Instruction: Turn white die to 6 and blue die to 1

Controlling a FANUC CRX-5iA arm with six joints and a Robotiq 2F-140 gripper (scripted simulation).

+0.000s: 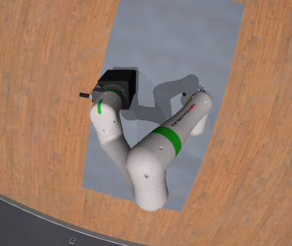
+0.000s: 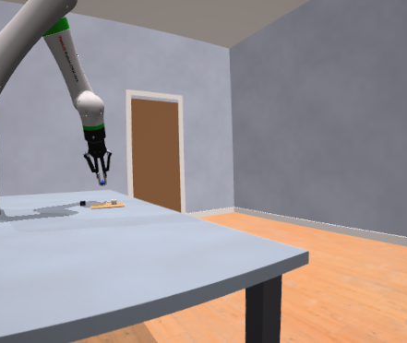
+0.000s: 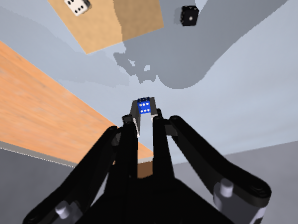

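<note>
My hand is 1 cm to the right of the blue die and 3 cm above it. From my hand the other things lie so: black die 10 cm behind, 4 cm to the right, 11 cm below; then tan mat 1 cm behind, 13 cm to the right, 12 cm below; then white die 2 cm ahead, 13 cm to the right, 11 cm below.
</note>
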